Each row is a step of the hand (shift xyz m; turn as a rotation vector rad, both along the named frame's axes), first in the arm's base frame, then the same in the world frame.
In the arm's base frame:
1: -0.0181 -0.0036 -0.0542 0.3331 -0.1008 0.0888
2: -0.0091 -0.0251 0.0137 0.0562 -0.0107 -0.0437
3: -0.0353 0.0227 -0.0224 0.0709 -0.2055 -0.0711
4: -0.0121 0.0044 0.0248 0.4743 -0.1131 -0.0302
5: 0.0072 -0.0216 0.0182 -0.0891 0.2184 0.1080
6: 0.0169 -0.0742 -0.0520 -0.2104 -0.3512 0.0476
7: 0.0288 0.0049 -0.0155 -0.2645 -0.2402 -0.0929
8: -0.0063 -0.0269 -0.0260 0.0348 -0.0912 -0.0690
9: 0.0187 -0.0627 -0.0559 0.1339 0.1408 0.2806
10: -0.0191 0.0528 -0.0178 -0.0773 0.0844 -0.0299
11: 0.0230 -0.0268 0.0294 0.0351 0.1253 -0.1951
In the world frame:
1: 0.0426 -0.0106 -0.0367 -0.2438 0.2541 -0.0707
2: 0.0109 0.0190 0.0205 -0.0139 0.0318 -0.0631
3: 0.0271 -0.0387 -0.0057 0.0770 0.2068 -0.0601
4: -0.0058 -0.0072 0.0264 -0.2805 0.3203 -0.2396
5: -0.0049 0.0241 0.0157 -0.0885 -0.2232 0.0983
6: 0.0477 0.0680 -0.0399 0.2875 0.2129 0.2047
7: -0.0153 0.0078 -0.0282 0.3491 0.0767 0.0922
8: 0.0300 0.0181 -0.0145 0.0509 0.0898 -0.0603
9: 0.0432 0.0584 -0.0461 -0.3051 -0.0334 0.1493
10: -0.0007 -0.0570 -0.0149 0.0339 -0.1133 -0.0020
11: -0.0198 0.0371 0.0184 0.0179 -0.1118 -0.2054

